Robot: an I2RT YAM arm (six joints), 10 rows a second.
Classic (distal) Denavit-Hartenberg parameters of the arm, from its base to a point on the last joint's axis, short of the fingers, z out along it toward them. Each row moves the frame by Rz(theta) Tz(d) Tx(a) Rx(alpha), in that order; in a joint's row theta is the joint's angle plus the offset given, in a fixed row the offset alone. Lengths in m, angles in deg.
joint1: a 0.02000, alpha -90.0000, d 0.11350, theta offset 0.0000
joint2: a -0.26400, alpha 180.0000, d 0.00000, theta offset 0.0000
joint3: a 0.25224, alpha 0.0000, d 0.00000, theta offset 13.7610
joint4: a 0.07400, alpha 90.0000, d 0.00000, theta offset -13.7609
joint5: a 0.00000, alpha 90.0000, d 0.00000, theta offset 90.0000
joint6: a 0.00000, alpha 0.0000, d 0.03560, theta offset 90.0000
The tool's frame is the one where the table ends.
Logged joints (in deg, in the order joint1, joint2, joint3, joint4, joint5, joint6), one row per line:
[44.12, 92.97, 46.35, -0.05, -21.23, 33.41]
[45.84, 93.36, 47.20, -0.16, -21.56, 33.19]
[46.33, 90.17, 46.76, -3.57, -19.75, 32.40]
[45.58, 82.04, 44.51, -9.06, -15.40, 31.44]
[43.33, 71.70, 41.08, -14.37, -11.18, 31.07]
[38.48, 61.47, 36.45, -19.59, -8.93, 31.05]
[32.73, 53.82, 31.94, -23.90, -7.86, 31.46]
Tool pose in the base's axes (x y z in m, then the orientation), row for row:
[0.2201, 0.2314, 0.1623, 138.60, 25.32, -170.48]
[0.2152, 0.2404, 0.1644, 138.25, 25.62, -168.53]
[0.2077, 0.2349, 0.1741, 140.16, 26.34, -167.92]
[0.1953, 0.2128, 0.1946, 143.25, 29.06, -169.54]
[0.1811, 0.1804, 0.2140, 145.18, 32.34, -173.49]
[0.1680, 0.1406, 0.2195, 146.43, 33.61, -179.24]
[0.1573, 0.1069, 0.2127, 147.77, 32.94, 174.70]
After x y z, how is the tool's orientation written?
As angles about the fixed x, y, z axes (roll, pitch, yaw), in degrees.
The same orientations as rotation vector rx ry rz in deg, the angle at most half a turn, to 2 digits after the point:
[-24.82, 146.57, 58.54]
[-27.60, 146.18, 59.61]
[-28.12, 146.22, 57.12]
[-25.90, 144.65, 51.89]
[-21.11, 142.07, 47.14]
[-13.79, 141.07, 42.86]
[-5.52, 141.63, 38.83]

